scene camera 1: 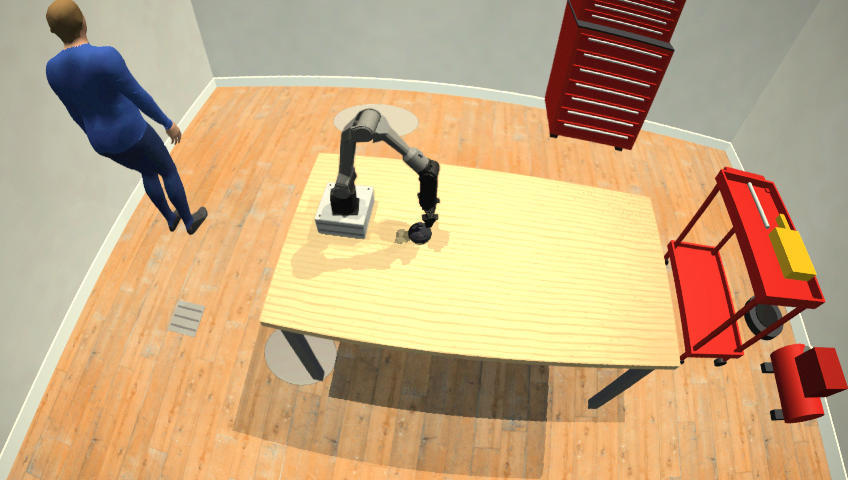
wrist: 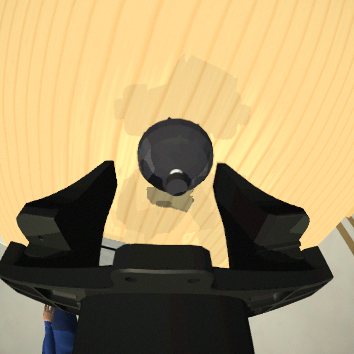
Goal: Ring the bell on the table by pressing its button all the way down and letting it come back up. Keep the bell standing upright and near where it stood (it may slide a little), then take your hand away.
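A dark round bell (scene camera 1: pixel 419 233) (wrist: pixel 175 147) stands upright on the wooden table (scene camera 1: pixel 535 267) (wrist: pixel 280 60). Its small button (wrist: pixel 176 183) shows in the wrist view at the lower part of the bell, between and slightly ahead of the fingers. My gripper (scene camera 1: pixel 429 222) (wrist: pixel 164 173) is open, with its two black fingertips apart on either side of the bell in the wrist view. In scene camera 1 the gripper is right at the bell's upper right side, low over the table. Whether a finger touches the bell cannot be told. Nothing is held.
The arm's white base block (scene camera 1: pixel 342 224) stands on the table at the left. A person in blue (scene camera 1: pixel 101 95) stands on the floor left of the table. A red cart (scene camera 1: pixel 755 249) stands beyond the right edge, and a red tool cabinet (scene camera 1: pixel 615 89) stands behind.
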